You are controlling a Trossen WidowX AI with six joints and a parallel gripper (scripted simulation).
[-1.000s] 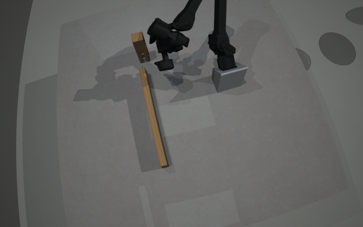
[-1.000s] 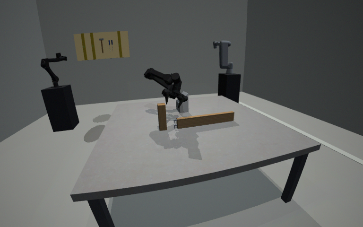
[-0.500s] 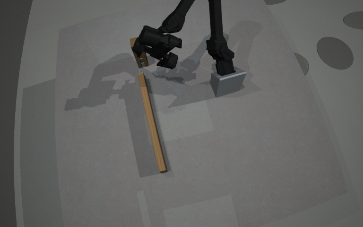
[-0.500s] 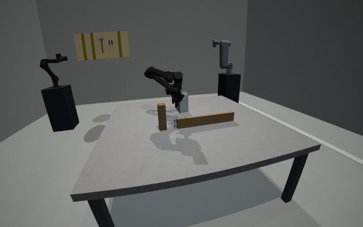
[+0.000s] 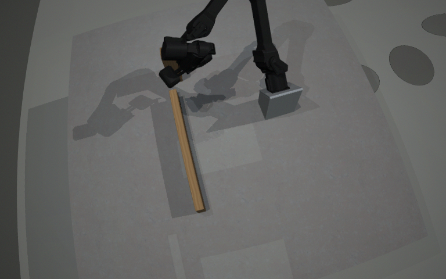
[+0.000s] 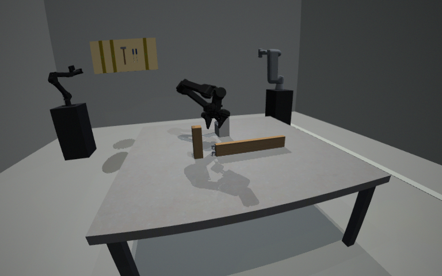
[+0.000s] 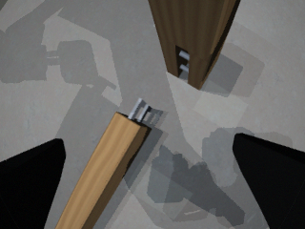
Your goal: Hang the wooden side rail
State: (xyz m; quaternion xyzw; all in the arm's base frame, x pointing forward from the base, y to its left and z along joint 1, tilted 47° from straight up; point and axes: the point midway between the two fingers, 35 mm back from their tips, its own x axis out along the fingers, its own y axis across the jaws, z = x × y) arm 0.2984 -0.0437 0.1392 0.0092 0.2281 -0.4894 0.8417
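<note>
Now: the headboard post 2 cm ahead of my gripper tip, 10 cm to the right of it and 7 cm below it.
</note>
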